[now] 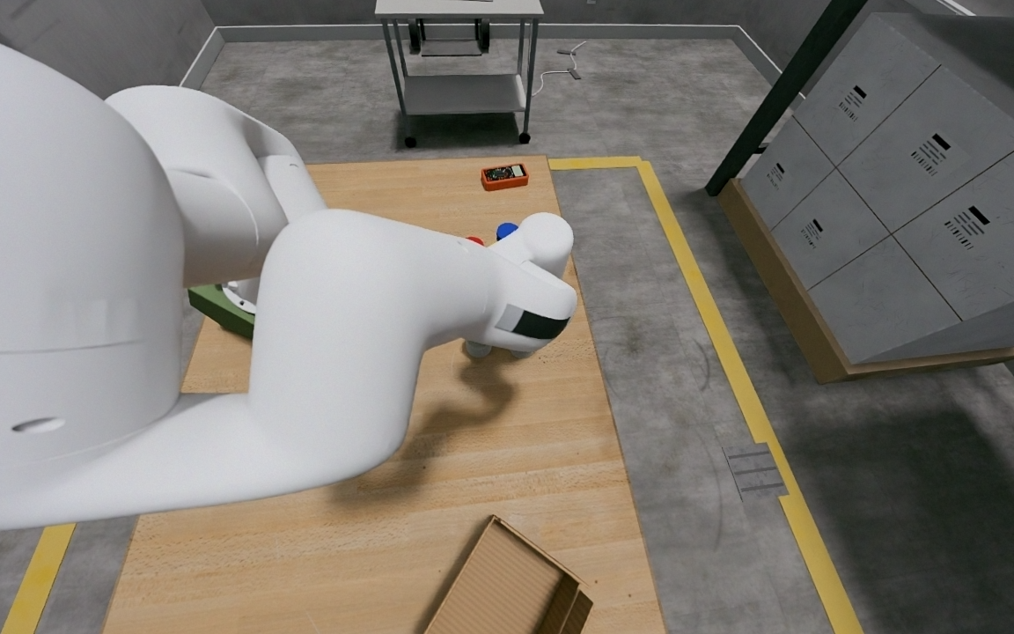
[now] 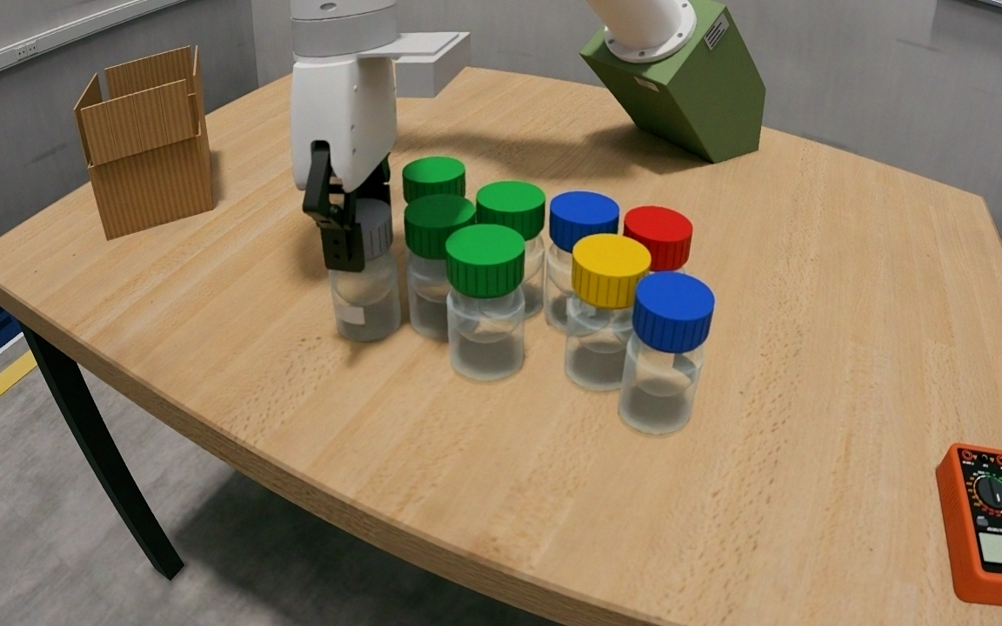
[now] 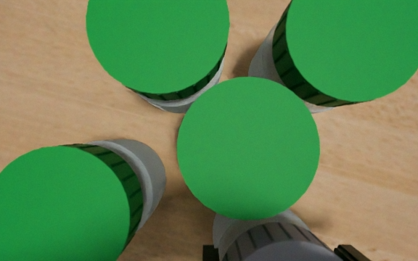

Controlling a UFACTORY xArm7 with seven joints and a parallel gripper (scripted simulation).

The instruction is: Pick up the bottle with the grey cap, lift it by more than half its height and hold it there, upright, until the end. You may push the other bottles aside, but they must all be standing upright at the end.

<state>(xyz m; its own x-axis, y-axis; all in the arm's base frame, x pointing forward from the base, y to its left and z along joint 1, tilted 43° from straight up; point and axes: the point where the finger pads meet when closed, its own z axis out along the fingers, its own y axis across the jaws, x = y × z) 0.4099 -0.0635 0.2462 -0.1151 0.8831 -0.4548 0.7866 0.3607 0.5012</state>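
My gripper is now 40 mm above the grey-capped bottle. Round my hand: orange multimeter 530 mm to the left, 90 mm ahead, 80 mm below; then yellow-capped bottle 190 mm to the left, 40 mm below, 10 mm behind; then red-capped bottle 220 mm to the left, 70 mm behind, 40 mm below.
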